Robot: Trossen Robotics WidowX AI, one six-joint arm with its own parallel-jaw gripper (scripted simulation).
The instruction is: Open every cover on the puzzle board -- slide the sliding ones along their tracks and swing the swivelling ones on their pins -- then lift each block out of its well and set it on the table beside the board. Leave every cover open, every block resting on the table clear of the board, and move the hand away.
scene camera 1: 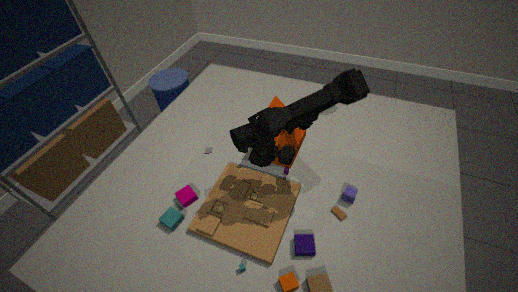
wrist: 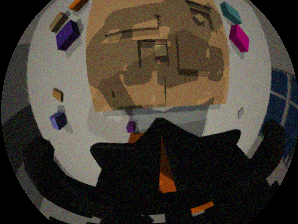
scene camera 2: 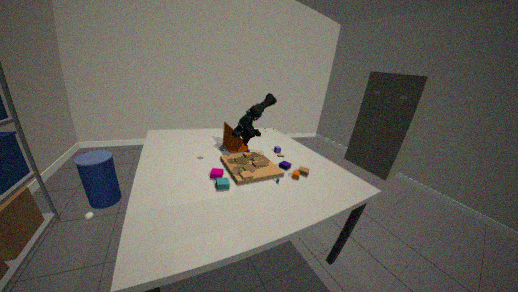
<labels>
same spot on puzzle board: (wrist: 133,52) = (scene camera 2: 254,159)
</labels>
